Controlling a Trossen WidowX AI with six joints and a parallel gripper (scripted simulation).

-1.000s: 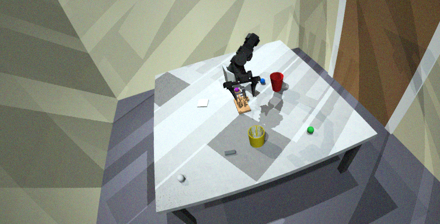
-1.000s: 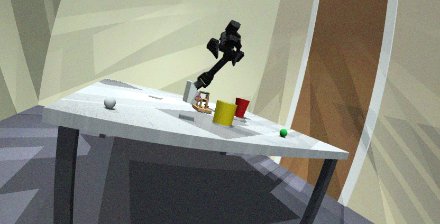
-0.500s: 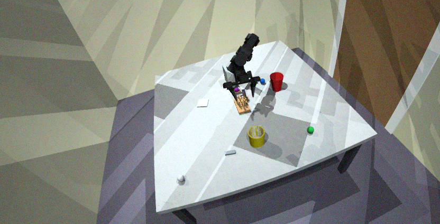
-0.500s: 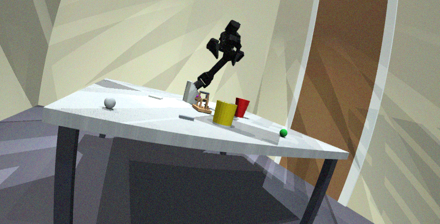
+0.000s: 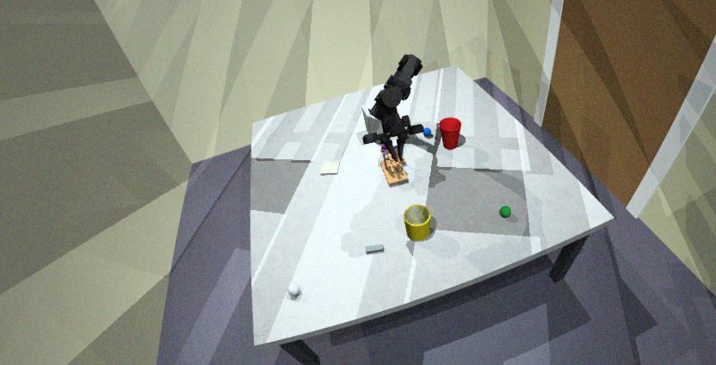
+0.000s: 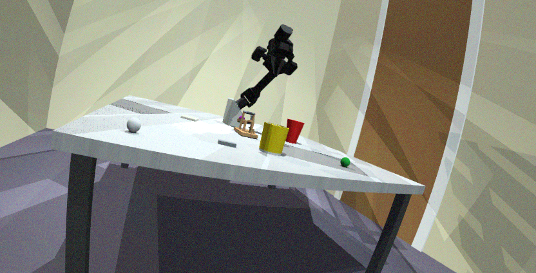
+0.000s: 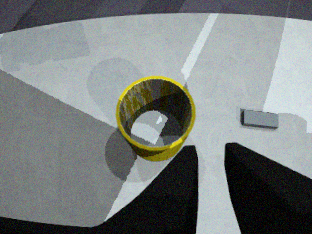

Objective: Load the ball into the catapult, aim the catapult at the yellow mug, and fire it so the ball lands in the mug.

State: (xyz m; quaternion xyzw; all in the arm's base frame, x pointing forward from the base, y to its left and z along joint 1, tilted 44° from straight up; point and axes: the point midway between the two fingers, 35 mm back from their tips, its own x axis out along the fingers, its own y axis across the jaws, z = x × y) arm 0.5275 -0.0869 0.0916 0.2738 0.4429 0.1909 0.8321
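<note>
The purple ball lies 340 mm behind my gripper tip and 210 mm below it. Also, from my gripper tip: wooden catapult (280 mm behind, 30 mm to the left, 220 mm below); grey block (110 mm ahead, 140 mm to the right, 270 mm below); yellow mug (80 mm ahead, 30 mm to the left, 250 mm below).
</note>
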